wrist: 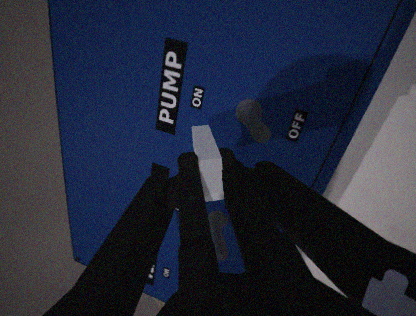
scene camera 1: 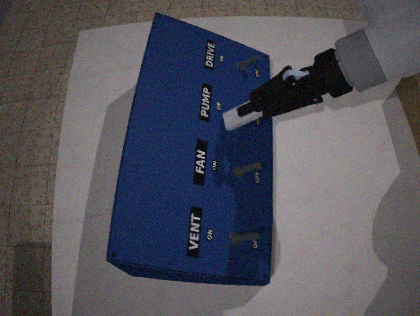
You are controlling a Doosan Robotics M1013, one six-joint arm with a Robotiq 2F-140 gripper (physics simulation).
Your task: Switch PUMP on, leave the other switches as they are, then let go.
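Places are measured from the arm's base along level axes (x ahead, y left, z up), in metres.
Pixels of known places: gripper, fingertip midpoint: (wrist: 201, 141) (scene camera 1: 226, 122).
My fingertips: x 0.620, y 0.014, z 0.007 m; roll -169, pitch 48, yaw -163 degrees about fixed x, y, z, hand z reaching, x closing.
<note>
For each thing: its top centre in the pictures, then the offset to it from my fingertips. Level surfaces: height alone.
- PUMP label, middle of its top: (wrist: 166, 90) (scene camera 1: 205, 100) dx +0.036, dy -0.038, dz +0.014 m
- PUMP lever, middle of its top: (wrist: 239, 126) dx -0.046, dy -0.031, dz +0.015 m
- DRIVE lever, middle of its top: (scene camera 1: 251, 55) dx -0.056, dy -0.150, dz +0.015 m
- FAN lever, middle of its top: (wrist: 205, 246) (scene camera 1: 250, 163) dx -0.035, dy +0.089, dz +0.015 m
- VENT lever, middle of its top: (scene camera 1: 248, 234) dx -0.024, dy +0.208, dz +0.015 m
- pale table top, its level: dz -0.115 m
The blue switch panel (scene camera 1: 160, 150) (wrist: 110, 200) carries the PUMP label (scene camera 1: 205, 103) (wrist: 171, 86). In the wrist view the PUMP lever (wrist: 253, 121) stands between its ON and OFF labels, its rod pointing down-right and appearing to lean to the OFF side. In the scene view it is hidden behind the gripper. My gripper (scene camera 1: 234, 119) (wrist: 201, 141) is shut, its pale fingertips together and empty. The tips are over the panel, on the ON side of the lever in the wrist view; contact cannot be told. The DRIVE lever (scene camera 1: 248, 63), FAN lever (scene camera 1: 247, 170) and VENT lever (scene camera 1: 245, 238) point toward OFF.
The panel rests on a pale table top (scene camera 1: 325, 225), with tiled floor (scene camera 1: 30, 125) beyond. The DRIVE lever is beside the gripper on one side and the FAN lever on the other. The arm comes in from the upper right and casts a shadow on the panel.
</note>
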